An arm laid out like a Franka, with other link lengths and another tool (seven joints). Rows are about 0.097 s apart.
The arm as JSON. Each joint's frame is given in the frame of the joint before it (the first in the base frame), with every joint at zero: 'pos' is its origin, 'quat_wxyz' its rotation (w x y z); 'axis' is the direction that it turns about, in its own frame. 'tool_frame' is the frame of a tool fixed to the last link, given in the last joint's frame.
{
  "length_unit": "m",
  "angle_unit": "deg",
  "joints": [
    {
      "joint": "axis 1",
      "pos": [
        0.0,
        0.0,
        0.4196
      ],
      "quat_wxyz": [
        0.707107,
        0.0,
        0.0,
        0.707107
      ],
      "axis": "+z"
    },
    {
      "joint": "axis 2",
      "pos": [
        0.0,
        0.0,
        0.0
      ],
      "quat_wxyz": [
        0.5,
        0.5,
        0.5,
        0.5
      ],
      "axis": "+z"
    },
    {
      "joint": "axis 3",
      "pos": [
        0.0,
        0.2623,
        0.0
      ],
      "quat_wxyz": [
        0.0,
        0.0,
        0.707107,
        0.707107
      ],
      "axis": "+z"
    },
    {
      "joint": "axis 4",
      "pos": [
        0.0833,
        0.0,
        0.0
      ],
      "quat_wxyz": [
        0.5,
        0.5,
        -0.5,
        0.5
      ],
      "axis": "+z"
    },
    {
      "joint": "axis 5",
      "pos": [
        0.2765,
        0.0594,
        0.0
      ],
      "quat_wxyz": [
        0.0,
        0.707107,
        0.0,
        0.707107
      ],
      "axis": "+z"
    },
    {
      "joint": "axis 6",
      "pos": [
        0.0,
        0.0,
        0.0
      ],
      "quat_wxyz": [
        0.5,
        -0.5,
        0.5,
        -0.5
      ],
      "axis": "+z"
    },
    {
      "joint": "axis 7",
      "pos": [
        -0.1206,
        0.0,
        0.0
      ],
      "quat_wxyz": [
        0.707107,
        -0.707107,
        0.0,
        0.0
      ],
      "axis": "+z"
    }
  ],
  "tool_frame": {
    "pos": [
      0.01,
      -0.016,
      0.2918
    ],
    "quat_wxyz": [
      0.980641,
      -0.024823,
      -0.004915,
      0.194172
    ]
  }
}
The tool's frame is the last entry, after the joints.
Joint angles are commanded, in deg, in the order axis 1, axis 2, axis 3, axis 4, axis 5, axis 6, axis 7. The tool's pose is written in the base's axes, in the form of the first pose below.
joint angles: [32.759 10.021 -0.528 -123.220 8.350 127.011 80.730]
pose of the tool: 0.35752 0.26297 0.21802 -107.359 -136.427 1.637
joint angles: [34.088 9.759 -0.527 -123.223 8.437 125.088 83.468]
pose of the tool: 0.34279 0.26830 0.21791 -108.536 -134.680 4.362
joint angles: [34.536 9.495 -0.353 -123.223 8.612 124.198 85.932]
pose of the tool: 0.33610 0.27175 0.21911 -110.557 -132.680 5.543
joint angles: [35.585 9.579 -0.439 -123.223 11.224 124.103 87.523]
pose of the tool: 0.32715 0.28483 0.21973 -112.019 -129.078 5.168
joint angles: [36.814 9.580 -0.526 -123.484 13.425 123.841 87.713]
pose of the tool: 0.31553 0.29575 0.21944 -111.413 -127.337 5.307
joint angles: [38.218 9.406 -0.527 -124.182 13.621 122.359 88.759]
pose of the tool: 0.29703 0.29776 0.21606 -110.545 -127.084 8.418
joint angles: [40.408 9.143 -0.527 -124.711 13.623 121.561 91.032]
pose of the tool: 0.27923 0.30550 0.21478 -110.501 -126.994 10.674
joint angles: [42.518 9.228 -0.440 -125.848 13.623 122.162 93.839]
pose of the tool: 0.26317 0.31238 0.20893 -111.546 -126.501 12.485
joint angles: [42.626 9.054 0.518 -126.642 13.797 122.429 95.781]
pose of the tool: 0.25379 0.31557 0.20670 -112.671 -125.434 13.474
